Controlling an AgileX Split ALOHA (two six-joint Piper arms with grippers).
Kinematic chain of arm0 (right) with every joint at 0, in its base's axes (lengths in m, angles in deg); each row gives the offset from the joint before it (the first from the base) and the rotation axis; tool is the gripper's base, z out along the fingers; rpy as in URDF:
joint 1: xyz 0 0 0.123 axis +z
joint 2: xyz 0 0 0 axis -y
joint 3: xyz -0.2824 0 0.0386 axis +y
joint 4: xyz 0.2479 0 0.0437 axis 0.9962 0 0.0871
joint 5: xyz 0 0 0 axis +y
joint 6: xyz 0.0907 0 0.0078 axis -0.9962 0 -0.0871
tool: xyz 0 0 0 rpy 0 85 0
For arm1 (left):
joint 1: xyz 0 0 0.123 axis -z
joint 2: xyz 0 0 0 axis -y
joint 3: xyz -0.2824 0 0.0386 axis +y
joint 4: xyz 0.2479 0 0.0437 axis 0.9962 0 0.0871
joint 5: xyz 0 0 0 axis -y
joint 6: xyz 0.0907 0 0.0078 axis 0.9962 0 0.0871
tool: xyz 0 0 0 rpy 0 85 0
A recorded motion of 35 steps. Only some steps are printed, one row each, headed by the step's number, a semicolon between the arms.
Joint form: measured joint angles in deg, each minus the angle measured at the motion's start. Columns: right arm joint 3, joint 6, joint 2, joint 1, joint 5, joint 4; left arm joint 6, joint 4, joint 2, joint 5, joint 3, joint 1.
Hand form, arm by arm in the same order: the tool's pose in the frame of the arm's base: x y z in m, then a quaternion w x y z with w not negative. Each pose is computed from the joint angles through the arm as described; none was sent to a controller.
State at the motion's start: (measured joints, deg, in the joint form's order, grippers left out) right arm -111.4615 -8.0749 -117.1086 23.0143 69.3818 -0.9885; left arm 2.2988 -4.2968 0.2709 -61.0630 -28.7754 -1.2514
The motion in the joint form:
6: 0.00 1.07 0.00 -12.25 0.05 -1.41; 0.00 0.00 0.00 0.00 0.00 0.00
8: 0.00 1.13 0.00 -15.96 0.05 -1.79; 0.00 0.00 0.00 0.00 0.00 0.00
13: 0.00 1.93 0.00 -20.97 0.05 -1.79; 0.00 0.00 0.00 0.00 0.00 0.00
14: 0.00 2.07 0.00 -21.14 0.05 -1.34; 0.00 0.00 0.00 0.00 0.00 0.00
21: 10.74 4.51 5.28 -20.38 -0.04 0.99; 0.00 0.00 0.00 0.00 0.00 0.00
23: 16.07 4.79 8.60 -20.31 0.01 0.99; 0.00 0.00 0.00 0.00 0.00 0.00
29: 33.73 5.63 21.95 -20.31 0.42 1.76; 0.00 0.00 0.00 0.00 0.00 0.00
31: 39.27 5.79 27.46 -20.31 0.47 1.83; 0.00 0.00 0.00 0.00 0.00 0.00
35: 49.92 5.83 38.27 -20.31 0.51 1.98; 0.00 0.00 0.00 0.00 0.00 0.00
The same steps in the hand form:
6: 0.4378 0.0796 0.2903 0.17403 -0.03615 0.98406 0.00638; -0.0060 -0.0061 0.2775 0.52292 0.00946 0.85207 -0.02126
8: 0.4421 0.0505 0.2903 0.17453 -0.00540 0.98463 -0.00258; -0.0060 -0.0061 0.2775 0.52292 0.00946 0.85207 -0.02126
13: 0.4448 0.0117 0.2903 0.17418 0.03077 0.98417 -0.01143; -0.0060 -0.0061 0.2775 0.52292 0.00946 0.85207 -0.02126
14: 0.4448 0.0111 0.2903 0.17390 0.03175 0.98422 -0.00805; -0.0060 -0.0061 0.2775 0.52292 0.00946 0.85207 -0.02126
21: 0.4148 0.0191 0.2778 0.12646 0.00806 0.99192 0.00686; -0.0060 -0.0061 0.2775 0.52292 0.00946 0.85207 -0.02126
23: 0.3967 0.0187 0.2759 0.10864 0.00504 0.99405 0.00569; -0.0060 -0.0061 0.2775 0.52292 0.00946 0.85207 -0.02126
29: 0.3252 0.0165 0.2780 0.06740 -0.00037 0.99768 0.00950; -0.0060 -0.0061 0.2775 0.52292 0.00946 0.85207 -0.02126
31: 0.2981 0.0153 0.2827 0.06670 -0.00159 0.99772 0.00996; -0.0060 -0.0061 0.2775 0.52292 0.00946 0.85207 -0.02126
35: 0.2448 0.0130 0.2854 0.06769 -0.00158 0.99764 0.01124; -0.0060 -0.0061 0.2775 0.52292 0.00946 0.85207 -0.02126

